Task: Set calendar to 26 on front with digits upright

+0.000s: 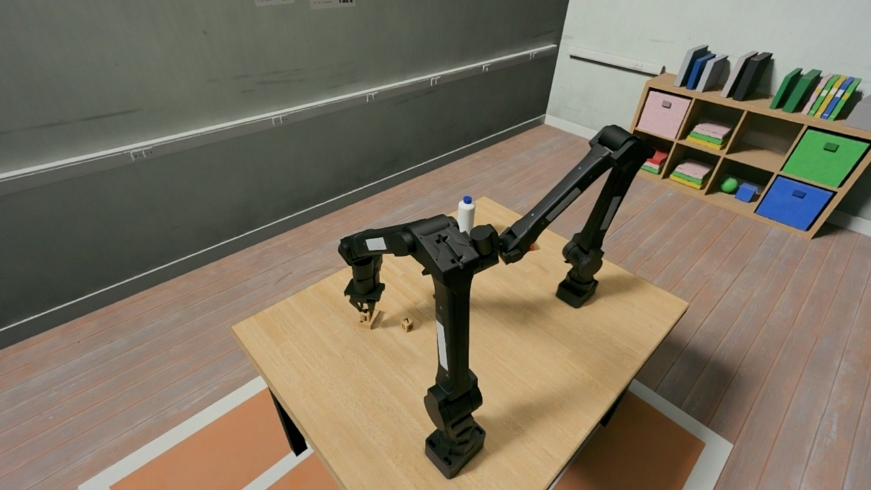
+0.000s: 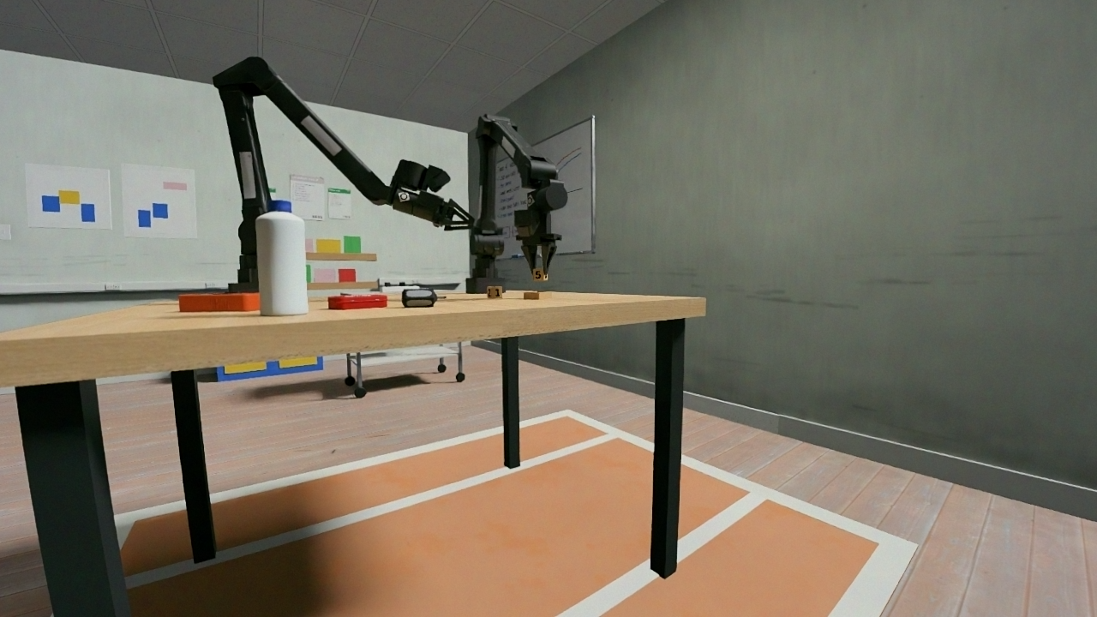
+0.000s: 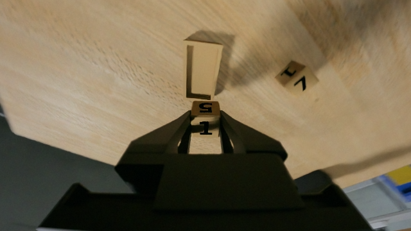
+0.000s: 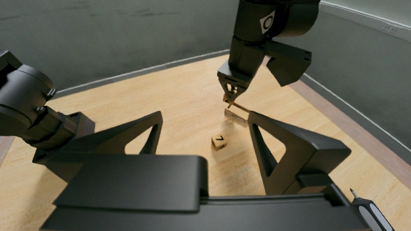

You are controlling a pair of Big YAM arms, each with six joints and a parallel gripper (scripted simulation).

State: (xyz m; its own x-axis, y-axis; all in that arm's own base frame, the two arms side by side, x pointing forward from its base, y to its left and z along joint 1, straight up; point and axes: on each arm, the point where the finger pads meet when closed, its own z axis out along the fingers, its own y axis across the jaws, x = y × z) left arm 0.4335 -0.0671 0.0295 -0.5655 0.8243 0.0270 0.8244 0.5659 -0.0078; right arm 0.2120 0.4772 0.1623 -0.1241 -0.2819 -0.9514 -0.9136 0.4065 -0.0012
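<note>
Now: the wooden tray 20 mm ahead of my left hand, 20 mm to the right of it and 60 mm below it. The rest, counted from my left hand: black device (70 mm ahead, 350 mm to the right, 50 mm below); then white bottle (60 mm ahead, 570 mm to the right, 10 mm above).
</note>
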